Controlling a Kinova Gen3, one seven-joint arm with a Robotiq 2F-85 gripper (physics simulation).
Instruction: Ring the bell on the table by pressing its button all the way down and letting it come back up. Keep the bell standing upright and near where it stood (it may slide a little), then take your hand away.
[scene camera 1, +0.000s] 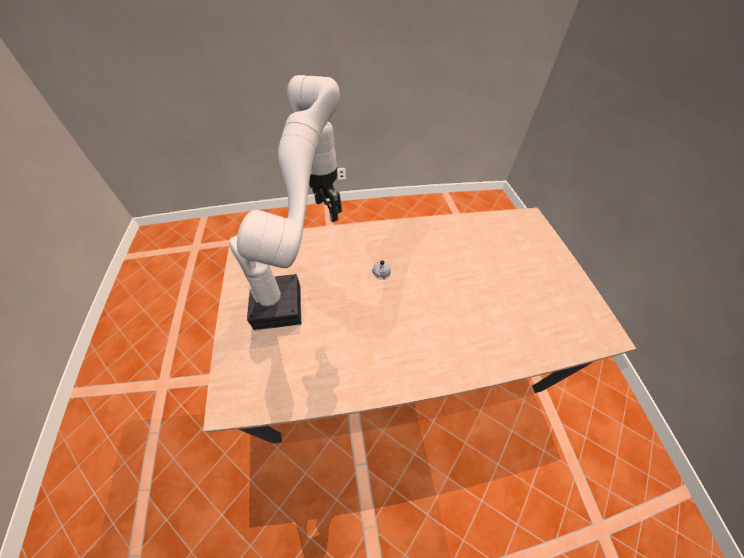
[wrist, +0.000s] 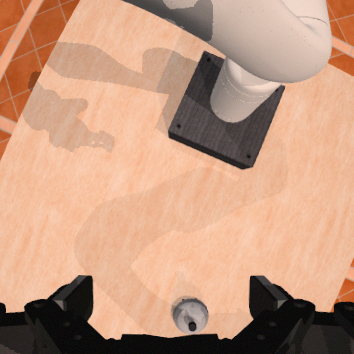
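Seen in the pictures: gripper, fingertip midpoint: (scene camera 1: 326, 211) (wrist: 170, 293); arm's base, link origin: (scene camera 1: 269, 295) (wrist: 231, 100).
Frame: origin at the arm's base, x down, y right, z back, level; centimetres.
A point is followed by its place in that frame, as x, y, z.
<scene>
A small silvery-grey bell (scene camera 1: 381, 272) {5.4, -16.6, -44.8} (wrist: 189, 310) {4.8, -18.1, -43.2} stands upright on the light wooden table (scene camera 1: 480, 288) {8.6, -10.9, -89.4} (wrist: 165, 175) {8.6, 3.3, -20.5}. Its black button (scene camera 1: 382, 262) {2.0, -19.5, -45.2} (wrist: 192, 326) {2.0, -19.8, -45.0} points up from the top. My gripper (scene camera 1: 334, 216) {-40.3, -2.6, -26.8} (wrist: 170, 293) {-40.3, -2.6, -26.8} is open and empty. It hangs high above the table, up and to the left of the bell in the scene view, and does not touch it. In the wrist view the bell shows low in the frame, between the two spread fingers and slightly right of the middle, well below them.
The arm's dark square base (scene camera 1: 275, 312) {0.1, 7.3, -4.0} (wrist: 215, 135) {0.1, -1.2, -8.1} stands at the left end of the table in the scene view. The white arm (scene camera 1: 297, 156) {-66.5, 12.6, -25.6} (wrist: 280, 40) {-34.5, -0.4, -7.0} rises from it. A grey wall with a socket (scene camera 1: 341, 173) stands behind the table.
</scene>
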